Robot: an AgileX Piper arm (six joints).
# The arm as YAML. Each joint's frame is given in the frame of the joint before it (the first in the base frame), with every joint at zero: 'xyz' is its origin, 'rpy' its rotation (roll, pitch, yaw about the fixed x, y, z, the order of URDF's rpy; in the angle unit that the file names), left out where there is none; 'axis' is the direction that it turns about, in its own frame. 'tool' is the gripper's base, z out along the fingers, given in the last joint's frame.
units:
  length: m
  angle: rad
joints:
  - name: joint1
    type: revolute
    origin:
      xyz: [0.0, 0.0, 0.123]
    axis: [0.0, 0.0, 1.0]
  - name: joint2
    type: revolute
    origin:
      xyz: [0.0, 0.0, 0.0]
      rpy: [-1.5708, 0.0, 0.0]
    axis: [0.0, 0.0, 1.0]
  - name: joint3
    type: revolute
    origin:
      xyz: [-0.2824, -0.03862, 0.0]
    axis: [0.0, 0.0, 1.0]
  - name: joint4
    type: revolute
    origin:
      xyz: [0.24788, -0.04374, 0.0]
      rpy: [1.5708, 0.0, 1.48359]
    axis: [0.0, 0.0, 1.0]
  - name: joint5
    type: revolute
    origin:
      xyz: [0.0, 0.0, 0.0]
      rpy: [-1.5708, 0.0, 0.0]
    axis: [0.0, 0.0, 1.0]
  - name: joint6
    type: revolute
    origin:
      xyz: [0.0, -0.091, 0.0]
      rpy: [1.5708, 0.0, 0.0]
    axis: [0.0, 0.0, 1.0]
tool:
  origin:
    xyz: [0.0, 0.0, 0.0]
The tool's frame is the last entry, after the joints.
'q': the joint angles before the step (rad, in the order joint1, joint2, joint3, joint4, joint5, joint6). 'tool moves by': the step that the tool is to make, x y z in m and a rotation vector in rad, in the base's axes. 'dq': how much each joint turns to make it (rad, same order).
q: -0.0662, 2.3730, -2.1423, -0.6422, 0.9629, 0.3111
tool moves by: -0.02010, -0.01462, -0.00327, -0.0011, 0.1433, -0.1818
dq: -0.0188, -0.0021, 0.0000, -0.0120, 0.2140, 0.0483
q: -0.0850, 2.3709, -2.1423, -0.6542, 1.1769, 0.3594
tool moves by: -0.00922, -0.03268, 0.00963, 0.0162, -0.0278, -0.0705
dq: -0.0691, -0.0218, 0.0021, 0.0183, -0.0054, 0.0029
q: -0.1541, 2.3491, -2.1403, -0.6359, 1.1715, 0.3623
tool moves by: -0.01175, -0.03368, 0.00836, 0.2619, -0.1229, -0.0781
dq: -0.1150, -0.0365, 0.0000, 0.2966, -0.0558, -0.0480
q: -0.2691, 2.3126, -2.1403, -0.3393, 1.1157, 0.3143
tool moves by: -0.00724, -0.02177, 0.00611, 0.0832, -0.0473, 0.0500
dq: -0.0688, -0.0167, 0.0019, 0.1458, -0.0384, -0.1346
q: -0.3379, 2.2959, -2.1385, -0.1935, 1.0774, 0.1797
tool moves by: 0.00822, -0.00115, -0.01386, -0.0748, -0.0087, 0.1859
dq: -0.0008, 0.0157, 0.0349, 0.0138, -0.1157, -0.1888
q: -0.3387, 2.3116, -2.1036, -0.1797, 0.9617, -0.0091
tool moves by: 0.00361, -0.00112, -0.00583, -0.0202, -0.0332, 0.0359
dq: -0.0018, 0.0036, 0.0235, 0.0052, -0.0706, -0.0303
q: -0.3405, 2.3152, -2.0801, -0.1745, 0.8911, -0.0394
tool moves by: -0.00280, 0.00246, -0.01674, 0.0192, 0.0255, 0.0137
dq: 0.0000, 0.0007, 0.0595, 0.0154, -0.0319, -0.0130
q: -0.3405, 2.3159, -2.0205, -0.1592, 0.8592, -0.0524
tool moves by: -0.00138, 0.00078, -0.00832, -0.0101, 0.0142, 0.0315
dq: 0.0000, 0.0000, 0.0323, 0.0000, -0.0263, -0.0316
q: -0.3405, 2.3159, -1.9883, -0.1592, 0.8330, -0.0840
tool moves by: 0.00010, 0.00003, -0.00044, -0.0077, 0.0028, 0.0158
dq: 0.0000, 0.0000, 0.0021, 0.0000, -0.0041, -0.0174
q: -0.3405, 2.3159, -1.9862, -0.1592, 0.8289, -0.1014
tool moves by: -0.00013, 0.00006, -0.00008, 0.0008, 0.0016, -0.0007
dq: 0.0001, 0.0000, 0.0000, 0.0000, 0.0019, 0.0005
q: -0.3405, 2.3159, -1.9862, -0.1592, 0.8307, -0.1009
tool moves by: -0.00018, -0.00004, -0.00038, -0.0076, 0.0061, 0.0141
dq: 0.0000, 0.0000, 0.0014, -0.0017, 0.0000, -0.0157
